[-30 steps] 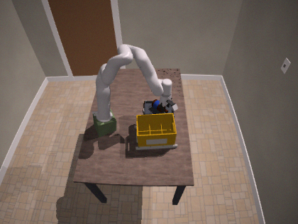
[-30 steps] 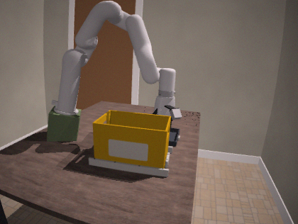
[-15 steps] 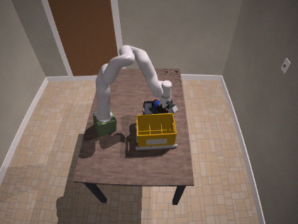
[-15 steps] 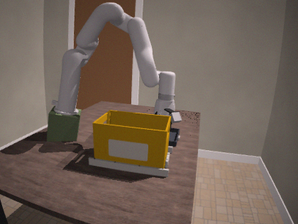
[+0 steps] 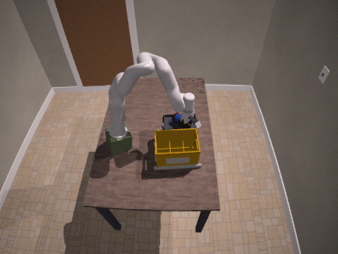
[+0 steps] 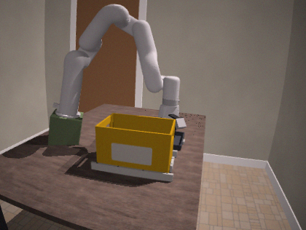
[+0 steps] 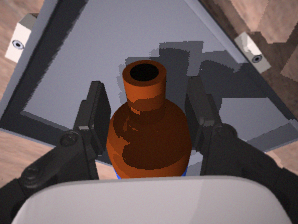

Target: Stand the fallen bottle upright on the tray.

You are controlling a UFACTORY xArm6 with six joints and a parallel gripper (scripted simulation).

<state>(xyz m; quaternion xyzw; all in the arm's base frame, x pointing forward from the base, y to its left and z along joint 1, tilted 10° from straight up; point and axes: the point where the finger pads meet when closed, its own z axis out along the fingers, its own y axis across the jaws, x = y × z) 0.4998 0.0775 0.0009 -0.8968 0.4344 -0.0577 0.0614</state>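
My gripper is now 30 mm past the bottle, 40 mm to the right of it and 10 mm above it. From my hand the other things lie so: yellow crate (110 mm behind, 230 mm to the right, 40 mm above); then tray (40 mm behind, 40 mm to the left, 40 mm below).
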